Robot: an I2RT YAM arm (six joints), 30 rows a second.
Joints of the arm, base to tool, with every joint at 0 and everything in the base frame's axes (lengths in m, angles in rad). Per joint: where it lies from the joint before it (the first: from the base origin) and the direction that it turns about. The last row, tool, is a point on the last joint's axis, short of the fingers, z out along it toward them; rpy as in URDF.
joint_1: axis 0 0 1 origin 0 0 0.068
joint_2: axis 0 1 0 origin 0.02 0.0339 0.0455
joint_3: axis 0 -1 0 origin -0.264 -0.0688 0
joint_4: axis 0 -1 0 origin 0.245 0.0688 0.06
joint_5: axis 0 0 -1 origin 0.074 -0.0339 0.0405
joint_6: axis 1 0 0 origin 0.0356 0 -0.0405
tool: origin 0 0 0 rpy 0 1.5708 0
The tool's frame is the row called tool.
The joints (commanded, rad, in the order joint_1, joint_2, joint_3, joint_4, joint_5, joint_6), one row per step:
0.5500 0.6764 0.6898 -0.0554 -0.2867 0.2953
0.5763 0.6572 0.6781 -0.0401 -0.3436 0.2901
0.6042 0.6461 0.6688 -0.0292 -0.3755 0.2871
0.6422 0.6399 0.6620 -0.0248 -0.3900 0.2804
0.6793 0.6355 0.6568 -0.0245 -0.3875 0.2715
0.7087 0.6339 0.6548 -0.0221 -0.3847 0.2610
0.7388 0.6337 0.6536 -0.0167 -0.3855 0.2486
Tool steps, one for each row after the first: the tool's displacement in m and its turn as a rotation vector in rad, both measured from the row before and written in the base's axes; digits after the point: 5 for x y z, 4 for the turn. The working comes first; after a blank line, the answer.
Tool pose at each row, in the base's axes (x y z in m, rotation vector in rad; the steps are taken from these numbers as rounded here):
0.13656 0.09553 0.33750 -0.4409 1.6254 0.8757
0.12945 0.09843 0.33782 -0.5125 1.5906 0.9379
0.12418 0.10159 0.33730 -0.5637 1.5681 0.9819
0.11903 0.10594 0.33625 -0.6120 1.5530 1.0167
0.11460 0.10983 0.33507 -0.6472 1.5435 1.0360
0.11124 0.11296 0.33484 -0.6765 1.5314 1.0482
0.10779 0.11630 0.33503 -0.7101 1.5144 1.0625

-0.00711 0.00290 0.00032 0.0104 -0.0224 0.0833
-0.00527 0.00316 -0.00052 0.0056 -0.0127 0.0598
-0.00515 0.00435 -0.00105 -0.0013 -0.0088 0.0525
-0.00443 0.00389 -0.00118 -0.0047 -0.0073 0.0347
-0.00336 0.00313 -0.00023 -0.0037 -0.0108 0.0266
-0.00345 0.00334 0.00019 -0.0026 -0.0144 0.0309

